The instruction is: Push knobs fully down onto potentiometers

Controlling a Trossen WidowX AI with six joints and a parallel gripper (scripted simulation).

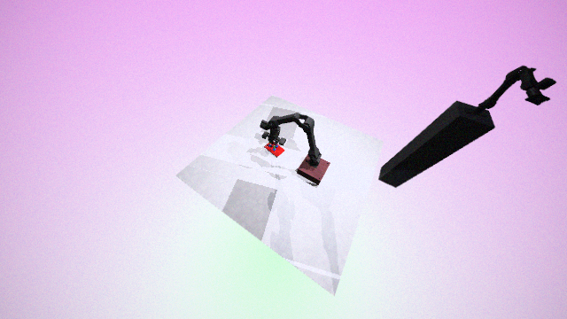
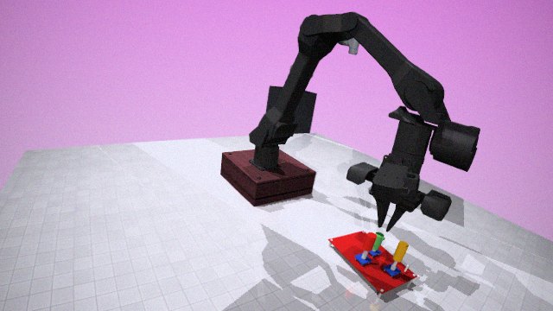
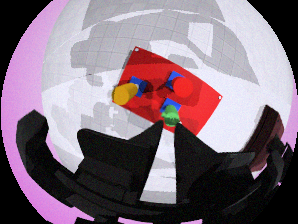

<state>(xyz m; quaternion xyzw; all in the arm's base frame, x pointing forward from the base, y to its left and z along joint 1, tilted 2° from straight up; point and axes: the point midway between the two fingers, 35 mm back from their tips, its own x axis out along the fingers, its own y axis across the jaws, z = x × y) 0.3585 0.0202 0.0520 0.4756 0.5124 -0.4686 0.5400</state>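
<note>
Right now the yellow knob is 5 cm ahead of my gripper tip, 2 cm to the right of it and 1 cm below it. From my gripper tip the other things lie so: green knob 3 cm below.
</note>
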